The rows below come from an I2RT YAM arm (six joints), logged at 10 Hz.
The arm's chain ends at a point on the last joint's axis. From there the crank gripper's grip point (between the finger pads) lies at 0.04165 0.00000 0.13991 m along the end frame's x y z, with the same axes.
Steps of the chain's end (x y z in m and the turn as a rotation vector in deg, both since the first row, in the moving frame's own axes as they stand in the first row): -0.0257, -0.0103, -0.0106, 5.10, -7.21, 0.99; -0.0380, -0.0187, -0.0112, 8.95, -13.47, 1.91; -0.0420, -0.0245, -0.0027, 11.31, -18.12, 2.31; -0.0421, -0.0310, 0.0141, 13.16, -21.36, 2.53; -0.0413, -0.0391, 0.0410, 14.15, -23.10, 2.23; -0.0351, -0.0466, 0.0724, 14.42, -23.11, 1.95; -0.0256, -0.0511, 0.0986, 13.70, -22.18, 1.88; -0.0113, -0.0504, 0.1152, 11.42, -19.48, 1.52; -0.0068, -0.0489, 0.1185, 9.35, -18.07, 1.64; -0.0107, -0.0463, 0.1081, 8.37, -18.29, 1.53; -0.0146, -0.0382, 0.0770, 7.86, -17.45, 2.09; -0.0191, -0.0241, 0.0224, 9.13, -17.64, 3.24
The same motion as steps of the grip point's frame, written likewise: -0.0435, -0.0224, -0.0070, 5.10, -7.21, 0.99; -0.0713, -0.0402, -0.0070, 8.95, -13.47, 1.91; -0.0868, -0.0520, 0.0007, 11.31, -18.12, 2.31; -0.0948, -0.0632, 0.0161, 13.16, -21.36, 2.53; -0.0983, -0.0739, 0.0420, 14.15, -23.10, 2.23; -0.0922, -0.0821, 0.0732, 14.42, -23.11, 1.95; -0.0805, -0.0849, 0.1001, 13.70, -22.18, 1.88; -0.0597, -0.0785, 0.1184, 11.42, -19.48, 1.52; -0.0517, -0.0718, 0.1227, 9.35, -18.07, 1.64; -0.0563, -0.0668, 0.1127, 8.37, -18.29, 1.53; -0.0580, -0.0572, 0.0818, 7.86, -17.45, 2.09; -0.0627, -0.0458, 0.0268, 9.13, -17.64, 3.24
